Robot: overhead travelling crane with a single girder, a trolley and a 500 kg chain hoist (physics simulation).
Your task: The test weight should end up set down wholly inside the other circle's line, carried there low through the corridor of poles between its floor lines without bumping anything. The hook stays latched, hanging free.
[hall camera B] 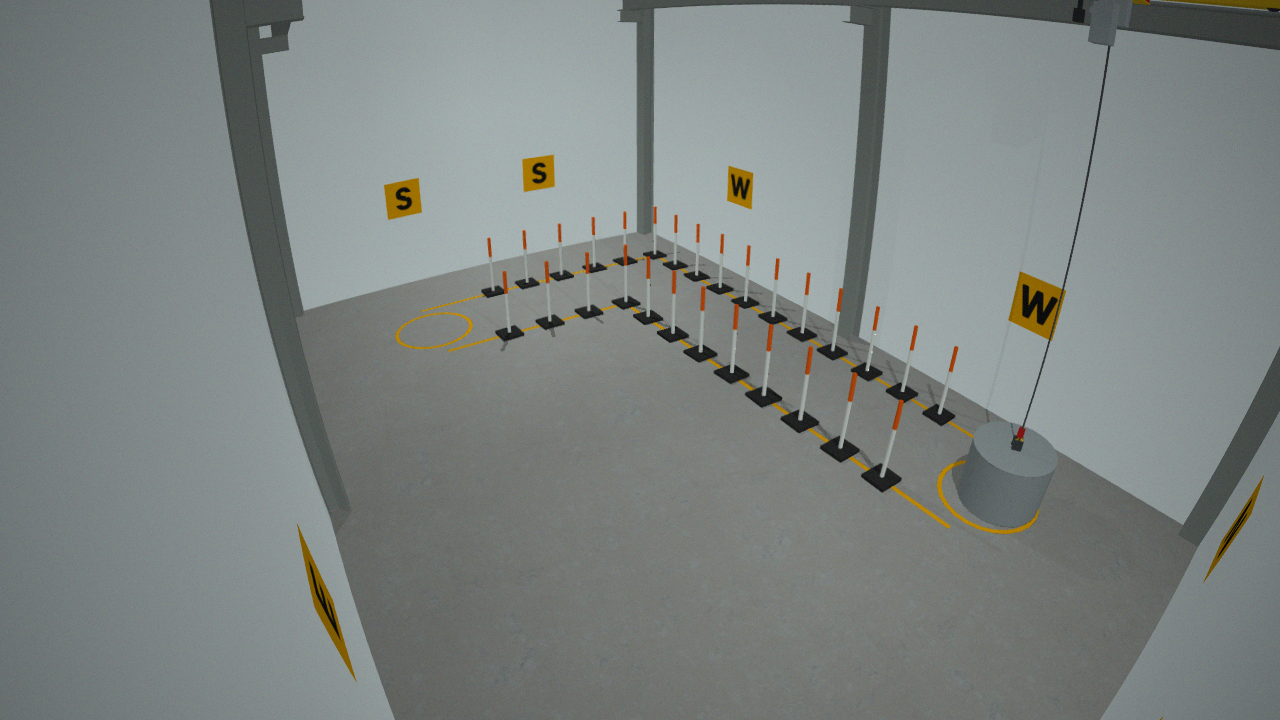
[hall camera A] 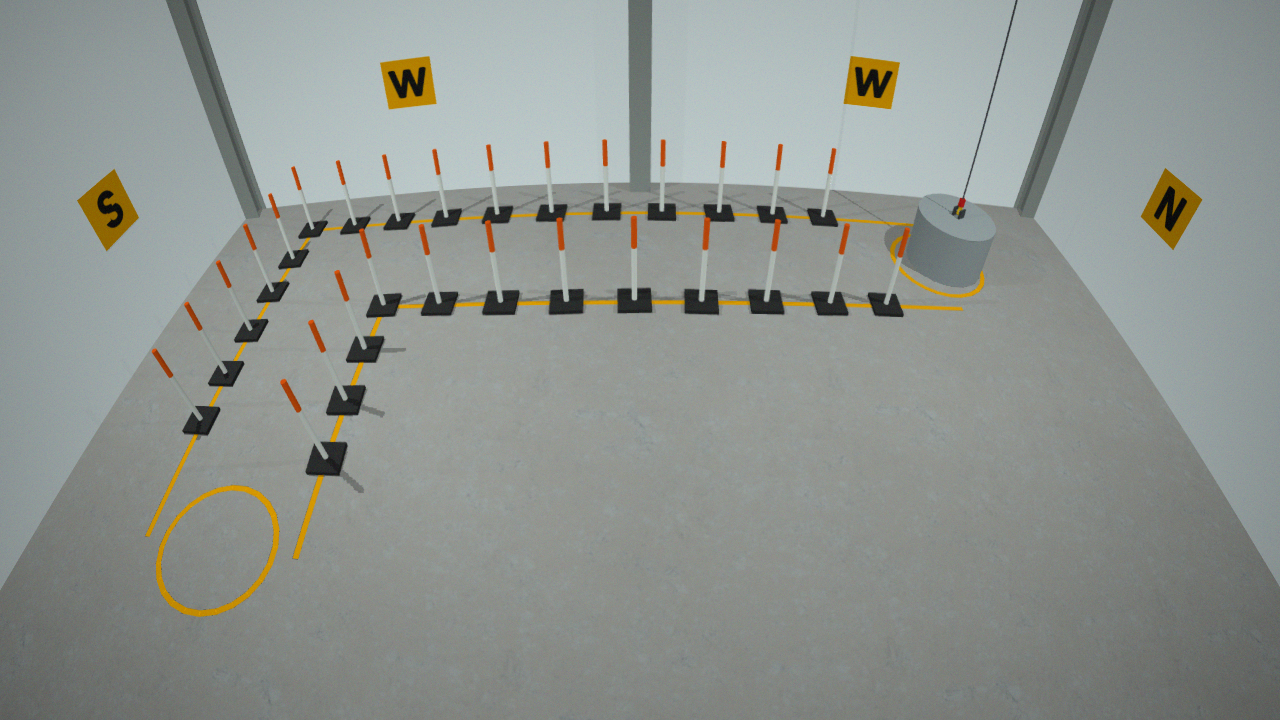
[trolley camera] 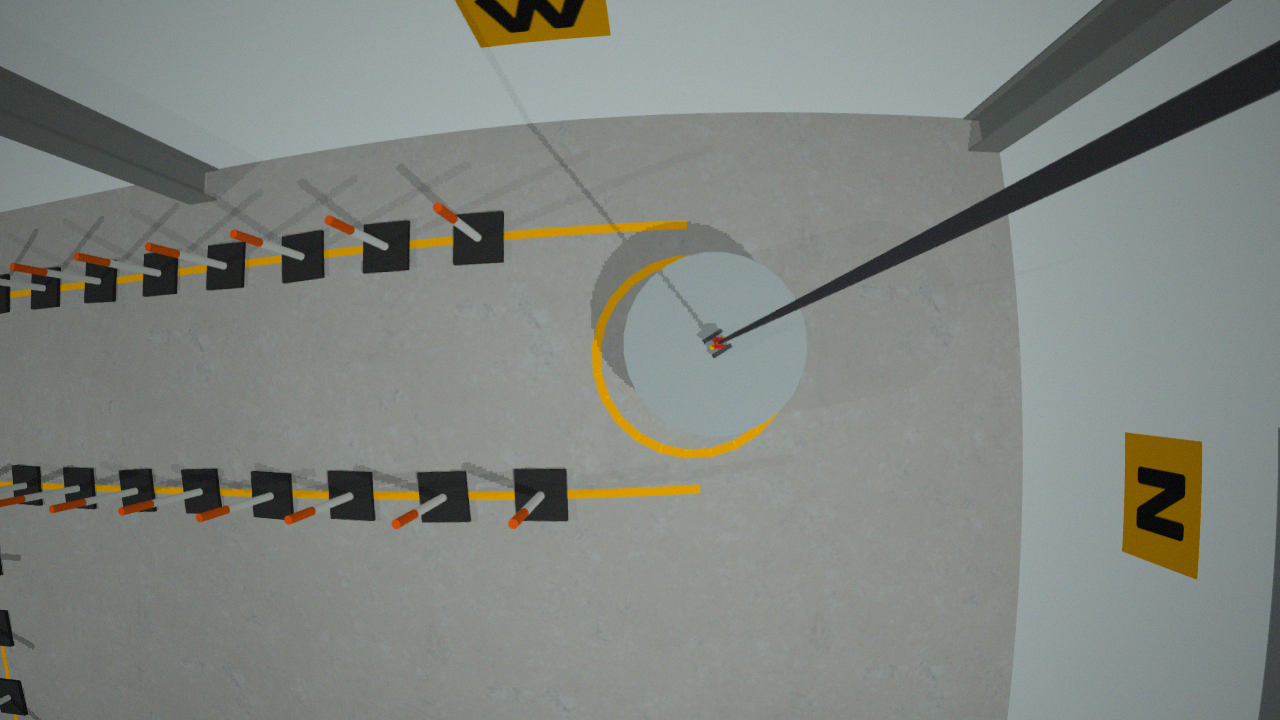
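The grey cylindrical test weight [hall camera A: 950,250] [hall camera B: 1004,488] [trolley camera: 675,385] hangs upright from my hook [hall camera A: 959,207] [hall camera B: 1018,438] [trolley camera: 716,344], which is shut on it at its top centre. It is low over the near-west-wall circle [hall camera A: 950,294] [hall camera B: 939,483] [trolley camera: 693,454] and appears slightly above the floor; the exact gap is hard to tell. Its shadow falls to the upper left in the trolley view. The weight hides part of that circle's line. The other circle [hall camera A: 205,613] [hall camera B: 397,333] lies at the corridor's far end and does not show in the trolley view.
An L-shaped corridor of orange-tipped poles on black bases runs between the circles. The closest poles stand on the inner row [hall camera A: 886,304] [hall camera B: 881,478] [trolley camera: 550,507] and the wall-side row [hall camera A: 822,217] [hall camera B: 938,414] [trolley camera: 477,250]. Walls and steel columns stand close to the weight.
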